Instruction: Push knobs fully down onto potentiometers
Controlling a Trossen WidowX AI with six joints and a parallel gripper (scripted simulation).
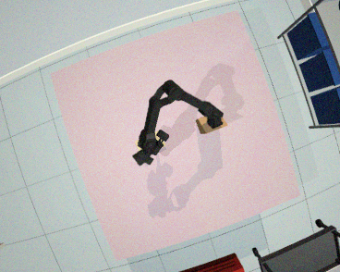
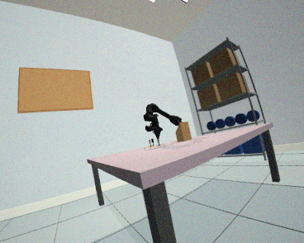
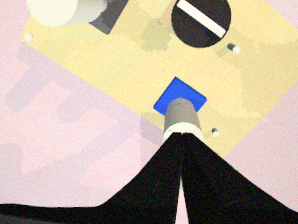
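Now: the potentiometer knob 1 cm below my gripper tip. The rest, counted from my gripper tip: tan potentiometer 5 cm to the right, 2 cm below, 2 cm ahead.
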